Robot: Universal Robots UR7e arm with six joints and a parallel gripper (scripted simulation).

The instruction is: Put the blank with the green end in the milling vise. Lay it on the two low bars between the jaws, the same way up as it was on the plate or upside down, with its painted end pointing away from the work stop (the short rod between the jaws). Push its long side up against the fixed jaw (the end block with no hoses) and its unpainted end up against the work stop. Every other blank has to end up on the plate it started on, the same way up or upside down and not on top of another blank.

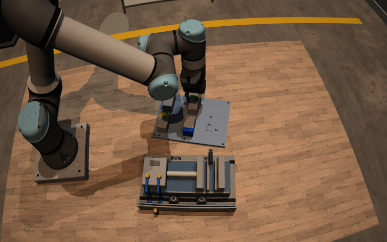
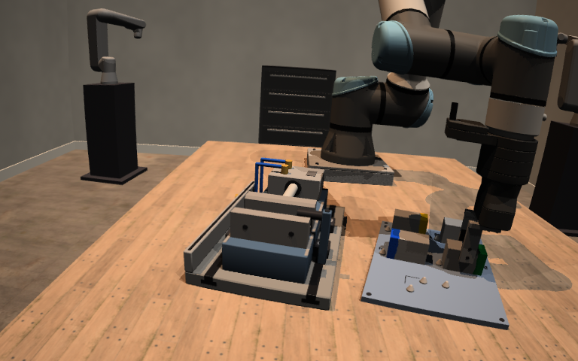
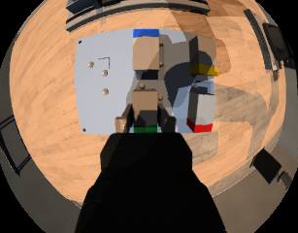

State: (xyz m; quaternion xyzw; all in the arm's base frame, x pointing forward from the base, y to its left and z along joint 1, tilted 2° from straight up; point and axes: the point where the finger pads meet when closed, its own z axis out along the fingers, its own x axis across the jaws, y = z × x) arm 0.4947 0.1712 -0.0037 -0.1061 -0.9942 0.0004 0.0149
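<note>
The green-ended blank lies 20 mm below my hand. From my hand the other things lie so: red-ended blank: 90 mm behind, 20 mm to the left, 20 mm below; then grey plate: 10 mm behind, 40 mm to the right, 40 mm below; then blue-ended blank: 20 mm behind, 90 mm to the right, 20 mm below.
</note>
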